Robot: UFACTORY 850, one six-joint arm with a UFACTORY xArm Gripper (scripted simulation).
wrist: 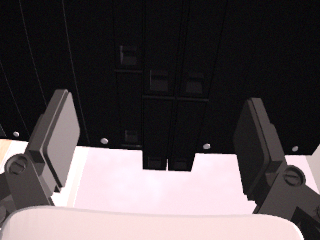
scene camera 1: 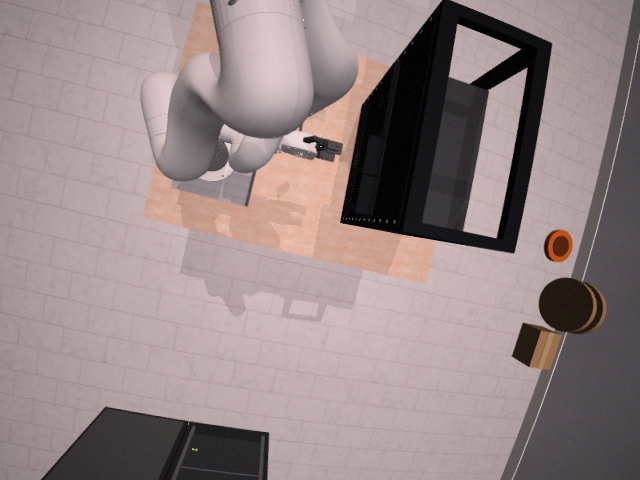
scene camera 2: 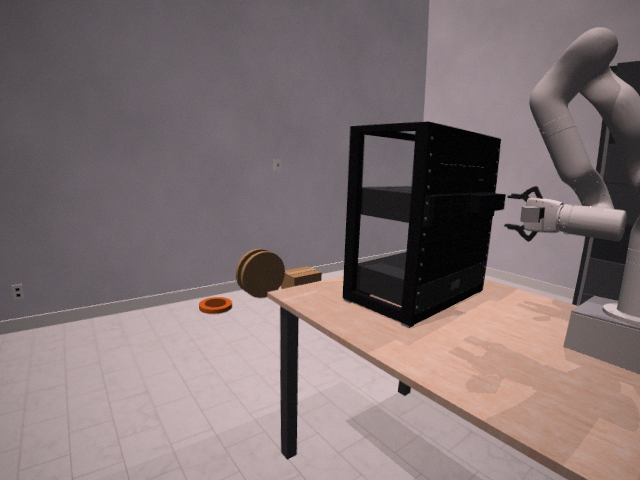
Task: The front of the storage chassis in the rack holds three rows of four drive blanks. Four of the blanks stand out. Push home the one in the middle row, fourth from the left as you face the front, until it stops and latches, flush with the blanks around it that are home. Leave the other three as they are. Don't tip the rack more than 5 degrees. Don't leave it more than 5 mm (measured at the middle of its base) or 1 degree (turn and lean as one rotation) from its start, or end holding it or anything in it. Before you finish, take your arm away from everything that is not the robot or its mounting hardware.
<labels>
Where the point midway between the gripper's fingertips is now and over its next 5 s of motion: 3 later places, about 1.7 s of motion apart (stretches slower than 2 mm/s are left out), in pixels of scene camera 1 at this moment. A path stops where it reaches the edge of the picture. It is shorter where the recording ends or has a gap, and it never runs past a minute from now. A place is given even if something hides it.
My gripper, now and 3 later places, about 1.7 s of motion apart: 338, 153; 340, 168; 345, 203; 352, 193
</labels>
